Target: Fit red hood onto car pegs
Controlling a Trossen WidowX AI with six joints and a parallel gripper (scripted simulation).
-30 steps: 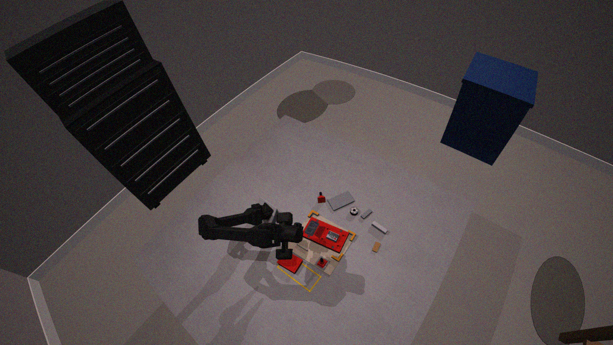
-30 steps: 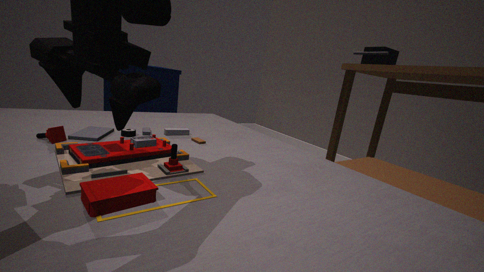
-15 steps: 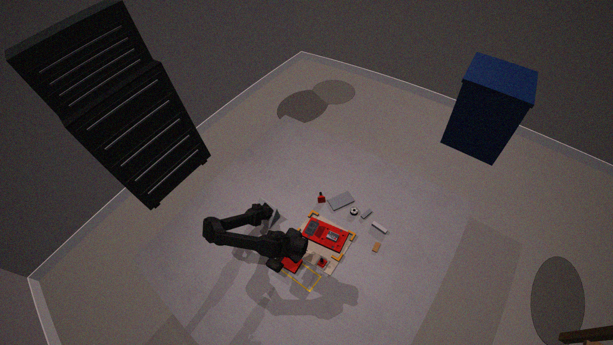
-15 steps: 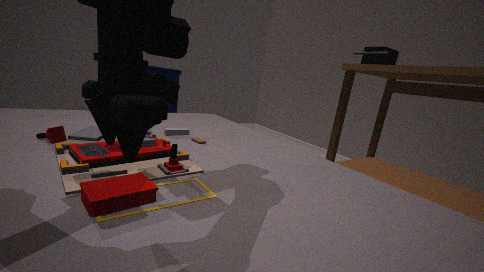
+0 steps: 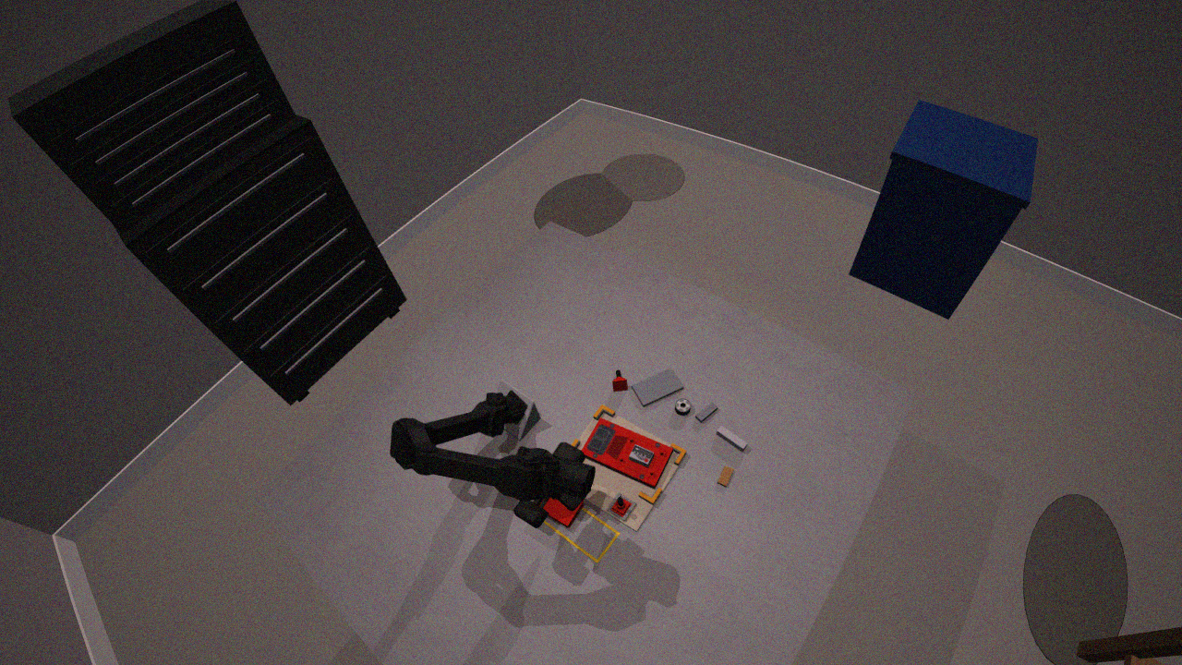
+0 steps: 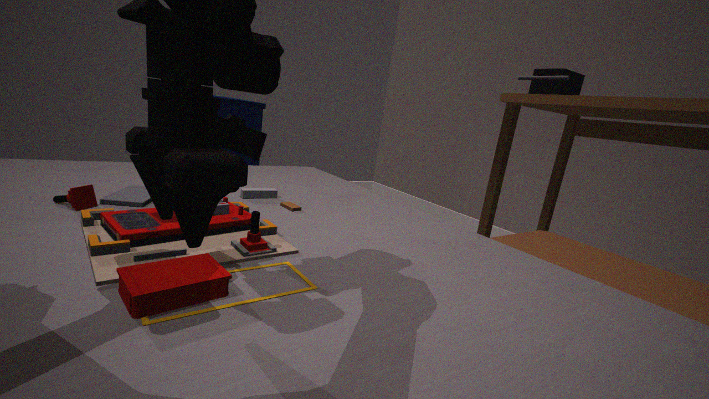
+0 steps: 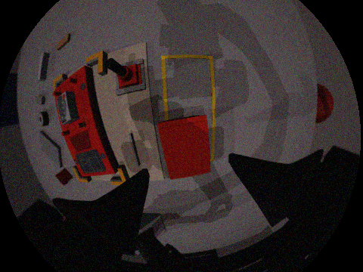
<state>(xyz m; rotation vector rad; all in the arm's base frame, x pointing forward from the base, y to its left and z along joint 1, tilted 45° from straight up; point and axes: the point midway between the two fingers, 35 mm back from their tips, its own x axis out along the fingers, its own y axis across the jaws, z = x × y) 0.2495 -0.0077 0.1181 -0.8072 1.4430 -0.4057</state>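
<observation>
My gripper tip is 5 cm above the red hood. Also, from my gripper tip: small wooden block: 24 cm ahead, 31 cm to the left, 7 cm below; then pale baseplate: 3 cm ahead, 18 cm to the left, 6 cm below; then grey engine block: 6 cm ahead, 22 cm to the left, 5 cm below.
</observation>
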